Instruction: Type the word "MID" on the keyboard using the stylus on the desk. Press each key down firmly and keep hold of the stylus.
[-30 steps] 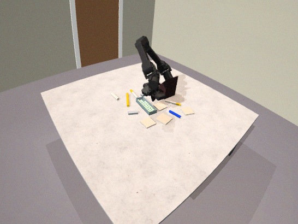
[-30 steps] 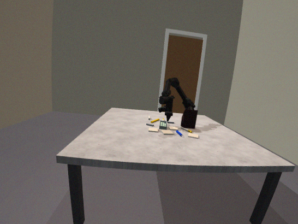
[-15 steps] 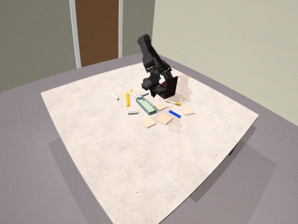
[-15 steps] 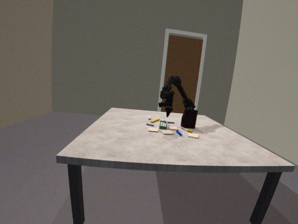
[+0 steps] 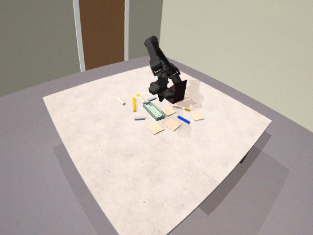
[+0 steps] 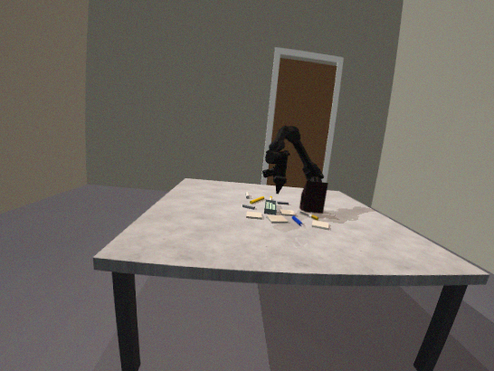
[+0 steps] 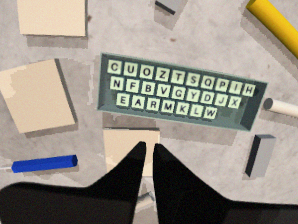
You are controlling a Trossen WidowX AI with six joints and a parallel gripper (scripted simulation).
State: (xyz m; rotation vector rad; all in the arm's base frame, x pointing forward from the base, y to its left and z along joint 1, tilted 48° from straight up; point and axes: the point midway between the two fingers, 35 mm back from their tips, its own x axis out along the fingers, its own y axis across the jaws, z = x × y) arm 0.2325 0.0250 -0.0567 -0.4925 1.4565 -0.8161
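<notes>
Now: gripper tip 80 mm past the blue stylus, 180 mm to the right of it and 90 mm above it. Also, from my gripper tip: grey bar (140 mm ahead, 40 mm to the right, 90 mm below).
</notes>
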